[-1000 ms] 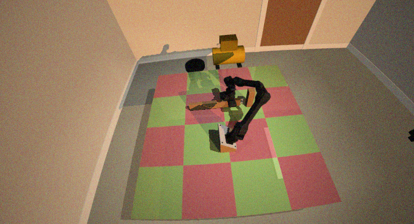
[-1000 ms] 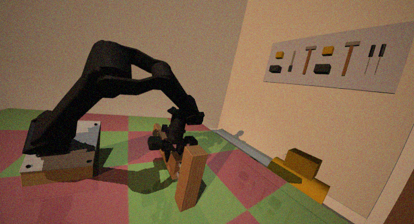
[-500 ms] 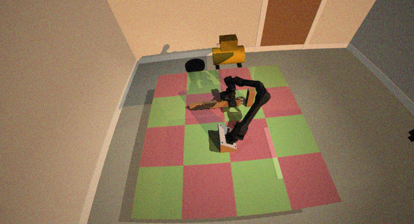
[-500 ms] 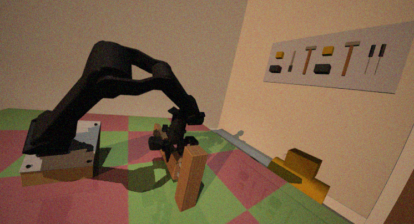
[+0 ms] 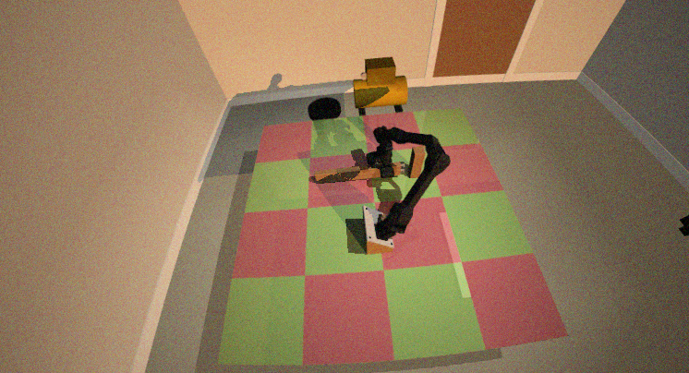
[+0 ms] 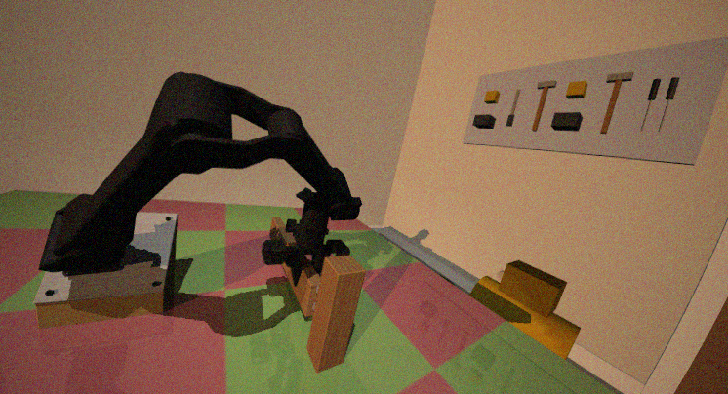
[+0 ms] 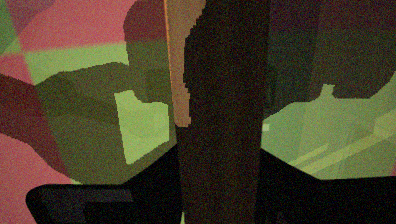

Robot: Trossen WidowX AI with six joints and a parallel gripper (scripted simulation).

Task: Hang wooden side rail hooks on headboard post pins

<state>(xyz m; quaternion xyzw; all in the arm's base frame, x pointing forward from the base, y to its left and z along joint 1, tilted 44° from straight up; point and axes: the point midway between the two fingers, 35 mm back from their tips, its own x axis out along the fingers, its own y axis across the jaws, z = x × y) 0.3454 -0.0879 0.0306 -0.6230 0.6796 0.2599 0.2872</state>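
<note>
My gripper tip is now 15 cm to the left of the headboard post, 4 cm below it and 1 cm past it.
</note>
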